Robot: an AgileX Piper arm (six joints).
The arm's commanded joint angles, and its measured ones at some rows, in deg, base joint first. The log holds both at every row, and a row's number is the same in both.
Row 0, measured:
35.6 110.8 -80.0 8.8 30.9 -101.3
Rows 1 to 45, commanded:
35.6 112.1 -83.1 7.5 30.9 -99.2
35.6 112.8 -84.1 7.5 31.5 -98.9
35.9 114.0 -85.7 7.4 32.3 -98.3
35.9 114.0 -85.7 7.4 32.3 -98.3
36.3 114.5 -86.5 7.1 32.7 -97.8
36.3 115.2 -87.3 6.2 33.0 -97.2
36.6 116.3 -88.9 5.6 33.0 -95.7
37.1 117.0 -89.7 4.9 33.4 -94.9
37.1 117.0 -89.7 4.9 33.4 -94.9
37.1 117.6 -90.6 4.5 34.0 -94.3
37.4 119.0 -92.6 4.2 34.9 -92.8
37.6 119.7 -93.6 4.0 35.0 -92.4
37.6 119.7 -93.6 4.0 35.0 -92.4
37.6 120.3 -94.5 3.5 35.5 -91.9
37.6 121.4 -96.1 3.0 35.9 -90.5
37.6 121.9 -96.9 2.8 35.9 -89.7
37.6 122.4 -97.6 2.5 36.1 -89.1
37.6 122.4 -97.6 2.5 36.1 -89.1
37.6 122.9 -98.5 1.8 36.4 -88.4
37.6 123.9 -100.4 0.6 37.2 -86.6
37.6 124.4 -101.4 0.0 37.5 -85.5
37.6 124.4 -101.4 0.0 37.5 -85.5
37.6 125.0 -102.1 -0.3 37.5 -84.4
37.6 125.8 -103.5 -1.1 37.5 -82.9
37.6 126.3 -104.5 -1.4 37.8 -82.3
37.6 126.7 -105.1 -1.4 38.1 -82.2
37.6 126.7 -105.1 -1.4 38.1 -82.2
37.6 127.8 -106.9 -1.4 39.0 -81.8
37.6 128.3 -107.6 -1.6 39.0 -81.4
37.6 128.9 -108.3 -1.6 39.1 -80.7
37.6 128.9 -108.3 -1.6 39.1 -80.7
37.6 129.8 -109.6 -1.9 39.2 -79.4
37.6 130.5 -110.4 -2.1 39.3 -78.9
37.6 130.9 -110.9 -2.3 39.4 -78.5
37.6 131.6 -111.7 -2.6 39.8 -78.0
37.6 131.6 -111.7 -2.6 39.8 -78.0
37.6 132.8 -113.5 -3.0 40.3 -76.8
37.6 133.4 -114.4 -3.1 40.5 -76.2
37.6 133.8 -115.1 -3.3 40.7 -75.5
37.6 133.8 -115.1 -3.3 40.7 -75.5
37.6 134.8 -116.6 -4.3 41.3 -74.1
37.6 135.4 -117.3 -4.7 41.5 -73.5
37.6 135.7 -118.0 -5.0 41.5 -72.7
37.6 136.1 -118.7 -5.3 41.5 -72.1
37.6 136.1 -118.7 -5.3 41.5 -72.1
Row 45, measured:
37.5 136.0 -117.2 -4.3 42.6 -73.6
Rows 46 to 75, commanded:
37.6 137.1 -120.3 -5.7 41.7 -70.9
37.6 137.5 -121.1 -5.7 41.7 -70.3
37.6 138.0 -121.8 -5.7 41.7 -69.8
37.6 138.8 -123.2 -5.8 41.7 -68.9
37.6 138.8 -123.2 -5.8 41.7 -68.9
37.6 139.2 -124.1 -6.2 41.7 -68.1
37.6 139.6 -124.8 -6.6 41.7 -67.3
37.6 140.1 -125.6 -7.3 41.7 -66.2
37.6 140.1 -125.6 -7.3 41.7 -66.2
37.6 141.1 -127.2 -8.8 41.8 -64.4
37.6 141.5 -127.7 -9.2 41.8 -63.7
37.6 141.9 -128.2 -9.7 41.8 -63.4
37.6 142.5 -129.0 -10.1 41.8 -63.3
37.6 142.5 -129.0 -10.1 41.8 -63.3
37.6 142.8 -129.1 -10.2 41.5 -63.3
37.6 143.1 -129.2 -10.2 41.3 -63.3
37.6 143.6 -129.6 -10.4 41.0 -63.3
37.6 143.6 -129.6 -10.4 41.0 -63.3
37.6 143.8 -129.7 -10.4 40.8 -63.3
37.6 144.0 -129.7 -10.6 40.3 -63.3
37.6 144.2 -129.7 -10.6 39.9 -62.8
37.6 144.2 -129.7 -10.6 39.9 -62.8
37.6 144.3 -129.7 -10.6 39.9 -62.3
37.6 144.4 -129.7 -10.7 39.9 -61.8
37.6 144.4 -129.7 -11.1 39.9 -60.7
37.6 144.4 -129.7 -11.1 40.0 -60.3
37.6 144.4 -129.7 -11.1 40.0 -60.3
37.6 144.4 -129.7 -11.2 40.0 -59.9
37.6 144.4 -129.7 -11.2 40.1 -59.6
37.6 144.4 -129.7 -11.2 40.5 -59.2
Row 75, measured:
37.5 144.8 -129.2 -10.7 40.9 -60.7
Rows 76 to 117, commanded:
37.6 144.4 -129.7 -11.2 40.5 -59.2
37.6 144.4 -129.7 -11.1 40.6 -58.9
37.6 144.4 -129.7 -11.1 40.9 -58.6
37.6 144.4 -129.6 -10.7 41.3 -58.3
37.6 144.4 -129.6 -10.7 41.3 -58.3
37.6 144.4 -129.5 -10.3 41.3 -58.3
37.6 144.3 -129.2 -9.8 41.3 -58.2
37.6 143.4 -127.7 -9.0 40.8 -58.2
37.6 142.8 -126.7 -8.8 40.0 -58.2
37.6 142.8 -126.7 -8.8 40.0 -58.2
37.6 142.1 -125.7 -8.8 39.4 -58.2
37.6 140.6 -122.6 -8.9 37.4 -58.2
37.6 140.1 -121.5 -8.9 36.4 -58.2
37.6 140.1 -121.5 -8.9 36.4 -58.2
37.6 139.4 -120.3 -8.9 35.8 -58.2
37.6 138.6 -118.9 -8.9 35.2 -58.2
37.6 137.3 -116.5 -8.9 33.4 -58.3
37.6 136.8 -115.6 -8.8 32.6 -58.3
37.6 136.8 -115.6 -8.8 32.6 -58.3
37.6 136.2 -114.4 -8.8 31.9 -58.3
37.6 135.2 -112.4 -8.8 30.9 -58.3
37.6 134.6 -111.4 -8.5 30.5 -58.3
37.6 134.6 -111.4 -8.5 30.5 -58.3
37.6 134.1 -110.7 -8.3 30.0 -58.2
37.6 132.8 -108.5 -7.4 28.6 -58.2
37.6 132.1 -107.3 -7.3 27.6 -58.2
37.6 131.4 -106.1 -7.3 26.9 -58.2
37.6 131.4 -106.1 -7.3 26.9 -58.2
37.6 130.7 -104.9 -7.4 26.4 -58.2
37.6 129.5 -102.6 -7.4 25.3 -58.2
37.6 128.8 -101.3 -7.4 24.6 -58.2
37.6 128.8 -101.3 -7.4 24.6 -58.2
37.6 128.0 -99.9 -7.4 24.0 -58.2
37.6 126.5 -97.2 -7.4 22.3 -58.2
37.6 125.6 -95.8 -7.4 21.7 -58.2
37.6 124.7 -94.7 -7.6 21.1 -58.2
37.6 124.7 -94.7 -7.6 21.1 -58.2
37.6 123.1 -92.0 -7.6 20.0 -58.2
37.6 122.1 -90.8 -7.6 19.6 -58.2
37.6 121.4 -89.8 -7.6 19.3 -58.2
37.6 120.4 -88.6 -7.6 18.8 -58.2
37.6 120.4 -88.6 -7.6 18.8 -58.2
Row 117, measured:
37.5 123.2 -91.3 -7.7 20.4 -58.5
